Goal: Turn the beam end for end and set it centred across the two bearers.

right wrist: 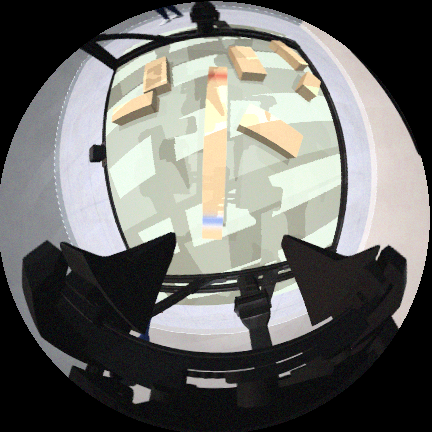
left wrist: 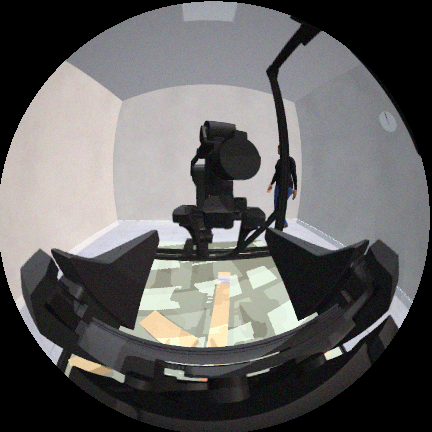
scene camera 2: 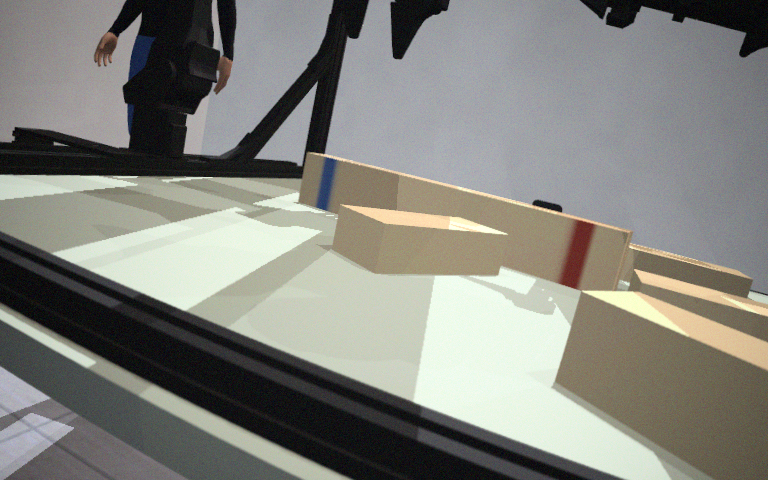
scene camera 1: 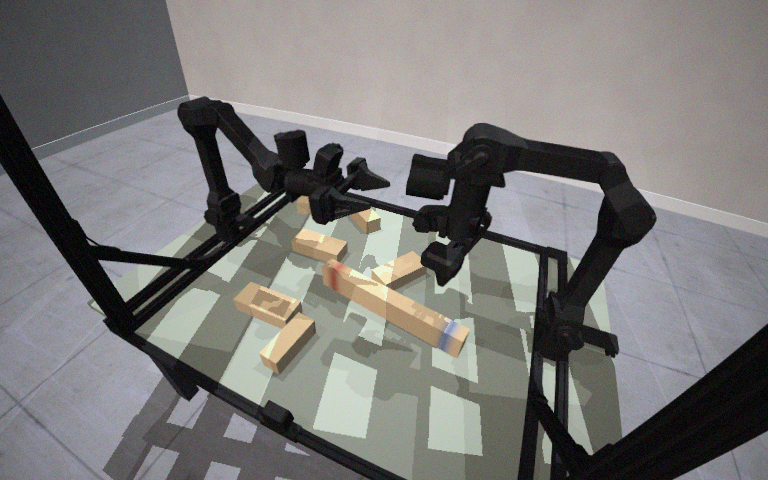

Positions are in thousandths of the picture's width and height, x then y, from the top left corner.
Scene:
right gripper: right wrist 536,554; left wrist 503,578; scene camera 2 490,103; scene camera 1 587,566
long wooden beam: right wrist 497,334; left wrist 503,777; scene camera 2 758,530; scene camera 1 558,678

